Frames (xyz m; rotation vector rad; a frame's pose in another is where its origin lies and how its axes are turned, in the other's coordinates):
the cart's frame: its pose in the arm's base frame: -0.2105 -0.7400 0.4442 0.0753 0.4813 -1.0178
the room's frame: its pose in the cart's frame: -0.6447 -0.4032 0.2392 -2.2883 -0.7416 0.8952
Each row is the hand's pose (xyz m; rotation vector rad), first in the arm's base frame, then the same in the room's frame.
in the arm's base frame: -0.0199 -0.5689 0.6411 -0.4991 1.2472 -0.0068
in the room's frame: 0.7466 -0.2521 -0.1566 1.5164 0.4101 0.2913
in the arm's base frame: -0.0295 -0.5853 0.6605 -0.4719 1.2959 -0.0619
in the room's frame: 0.7262 -0.2507 -0.1745 1.5512 0.4754 0.3156
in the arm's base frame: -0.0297 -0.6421 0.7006 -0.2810 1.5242 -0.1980
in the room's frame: 0.6981 -0.2520 -0.2381 1.7123 0.6700 0.5154
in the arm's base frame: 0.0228 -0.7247 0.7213 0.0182 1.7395 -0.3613
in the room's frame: 0.7205 -0.2671 -0.3344 1.9402 0.8711 0.7484
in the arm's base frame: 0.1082 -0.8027 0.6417 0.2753 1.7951 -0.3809
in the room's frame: 0.8391 -0.2455 -0.4065 2.1306 0.8675 0.8989
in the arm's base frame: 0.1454 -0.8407 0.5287 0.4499 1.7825 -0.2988
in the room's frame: 0.9486 -0.1868 -0.4188 2.2491 0.7421 1.0040
